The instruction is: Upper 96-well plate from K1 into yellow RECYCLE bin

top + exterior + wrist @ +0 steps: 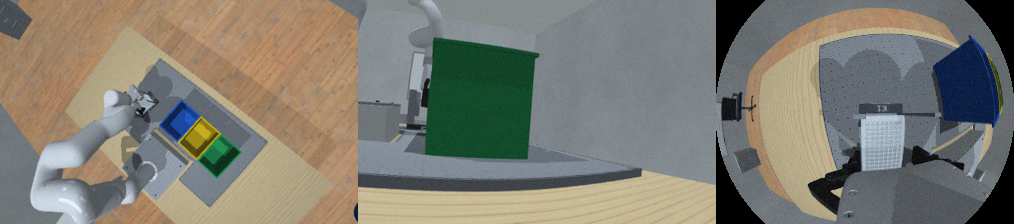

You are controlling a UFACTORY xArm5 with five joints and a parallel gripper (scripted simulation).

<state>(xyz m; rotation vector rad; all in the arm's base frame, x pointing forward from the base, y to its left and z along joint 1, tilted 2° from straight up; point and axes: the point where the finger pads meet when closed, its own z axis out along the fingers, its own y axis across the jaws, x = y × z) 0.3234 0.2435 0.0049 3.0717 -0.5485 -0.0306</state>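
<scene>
Now: the 96-well plate 60 mm below my hand. Also, from my hand: yellow bin (410 mm to the right, 10 mm below, 10 mm ahead); then green bin (540 mm to the right, 10 mm below, 10 mm behind); then blue bin (280 mm to the right, 40 mm ahead, 10 mm below).
</scene>
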